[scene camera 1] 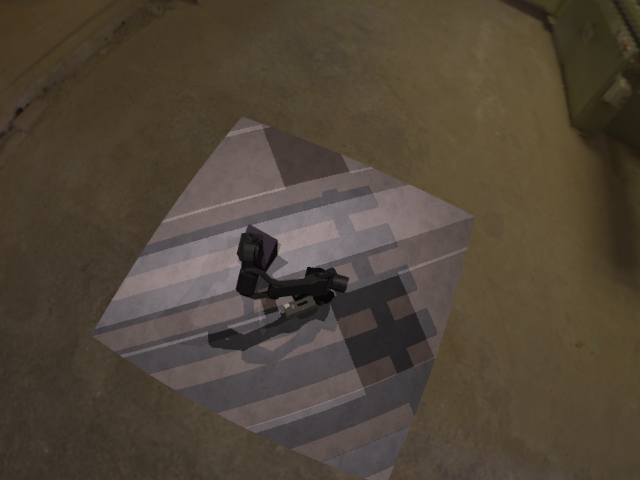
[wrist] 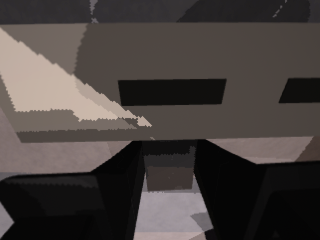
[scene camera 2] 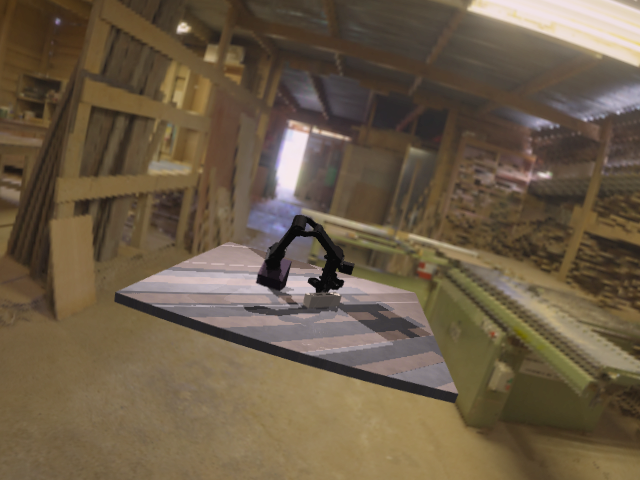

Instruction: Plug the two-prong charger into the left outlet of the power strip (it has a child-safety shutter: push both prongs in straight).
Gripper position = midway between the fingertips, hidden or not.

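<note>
From the wrist camera I can see my gripper (wrist: 166,137), and there's a black two-prong charger (wrist: 169,164) as well.
</note>
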